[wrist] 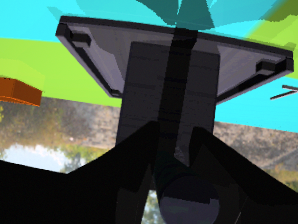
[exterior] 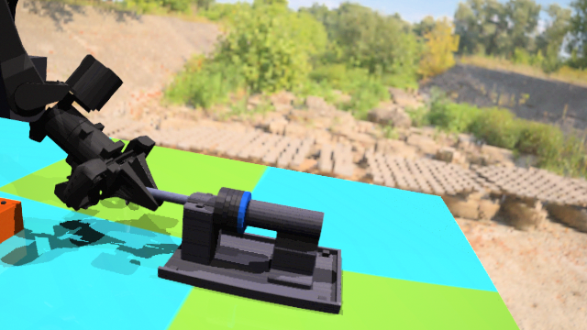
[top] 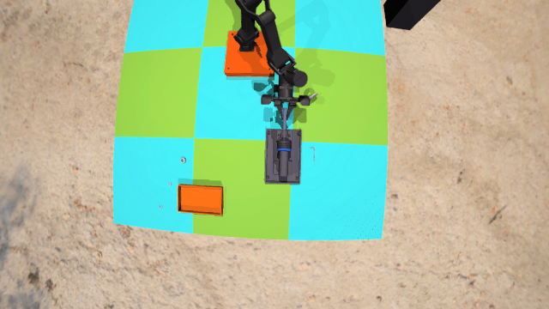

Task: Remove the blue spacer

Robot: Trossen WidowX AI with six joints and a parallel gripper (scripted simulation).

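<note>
Now: gripper tip 6 cm short of the shaft and 2 cm below it. Round my gripper tip: blue spacer 12 cm ahead, 2 cm above; then black spacer 11 cm ahead, 2 cm above; then nut 17 cm ahead, 44 cm to the right, 6 cm below.
</note>
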